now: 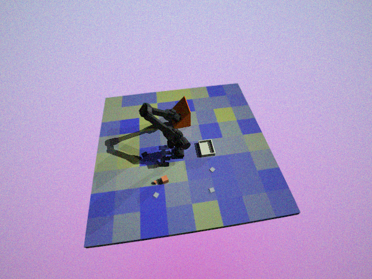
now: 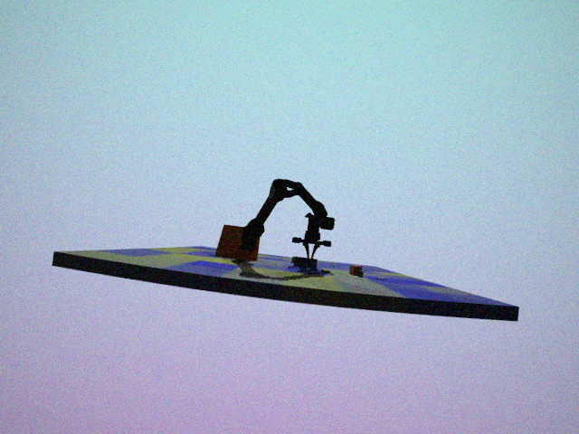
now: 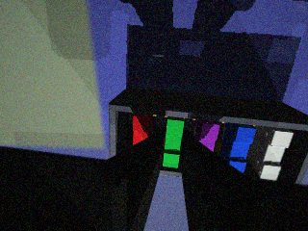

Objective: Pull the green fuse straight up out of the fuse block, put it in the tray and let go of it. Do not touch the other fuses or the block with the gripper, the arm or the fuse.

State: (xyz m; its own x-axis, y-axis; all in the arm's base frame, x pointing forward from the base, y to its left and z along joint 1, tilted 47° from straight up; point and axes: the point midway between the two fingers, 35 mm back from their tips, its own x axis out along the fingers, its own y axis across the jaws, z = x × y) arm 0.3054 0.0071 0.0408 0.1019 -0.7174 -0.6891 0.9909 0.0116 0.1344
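Right now the purple fuse is 20 mm behind my gripper tip and 10 mm below it. The rest, counted from my gripper tip: blue fuse (40 mm behind, 10 mm below); then red fuse (20 mm ahead, 10 mm below); then green fuse (10 mm below).
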